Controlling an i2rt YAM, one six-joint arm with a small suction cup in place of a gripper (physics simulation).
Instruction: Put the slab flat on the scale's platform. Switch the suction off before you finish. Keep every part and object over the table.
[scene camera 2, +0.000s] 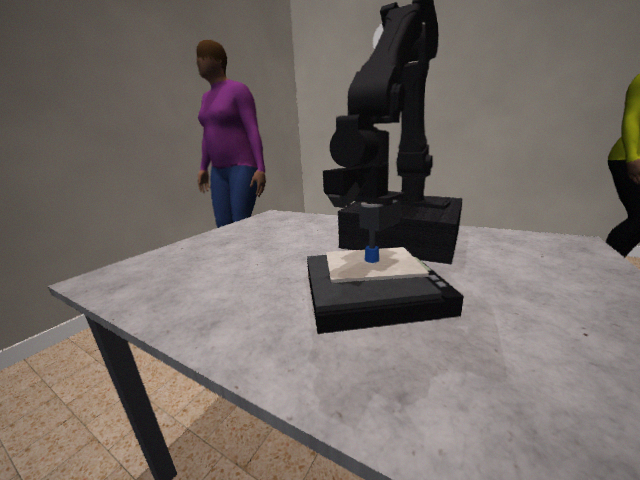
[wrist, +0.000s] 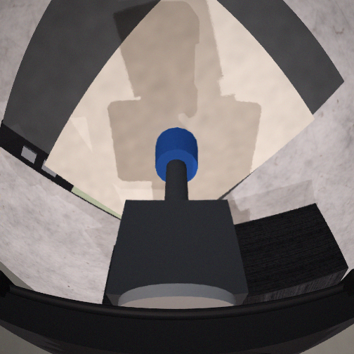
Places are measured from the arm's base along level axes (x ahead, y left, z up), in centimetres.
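Pixels of known places: hand, its tool point: (scene camera 2: 371, 264); arm's base, origin of its link: (scene camera 2: 411, 202).
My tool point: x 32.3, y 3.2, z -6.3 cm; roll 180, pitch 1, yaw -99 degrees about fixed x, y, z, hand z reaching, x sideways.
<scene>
Ahead of a thing's pixels: the offset from my tool point to its top centre. "spot": to the spot under its first point. Level surfaces: height alone.
The pale cream slab @(spot: dx +0.5, dy +7.0, dz +1.0 cm) (scene camera 2: 405, 268) (wrist: 280, 100) is level over the rear part of the dark scale @(dx +3.2, dy +1.6, dz +0.4 cm) (scene camera 2: 387, 316) (wrist: 50, 60). It lies on the platform @(dx +4.4, dy +0.4, dz +0.4 cm) (scene camera 2: 372, 297) or a hair above it; the frames do not show which. The front strip of the platform is uncovered. The slab's side comes up to the strip with the display and buttons and partly covers it. My gripper, a blue suction cup (scene camera 2: 371, 259) (wrist: 176, 145), is upright and touches the slab's top near its middle, holding it. The slab hides the scale's rear edge in the wrist view.
The arm's black base block (scene camera 2: 398, 232) (wrist: 292, 245) stands close behind the scale on the grey table @(dz -4.1 cm) (scene camera 2: 206, 289). A person in purple (scene camera 2: 230, 124) stands beyond the table at the left. Another in yellow-green (scene camera 2: 631, 124) is at the right edge.
</scene>
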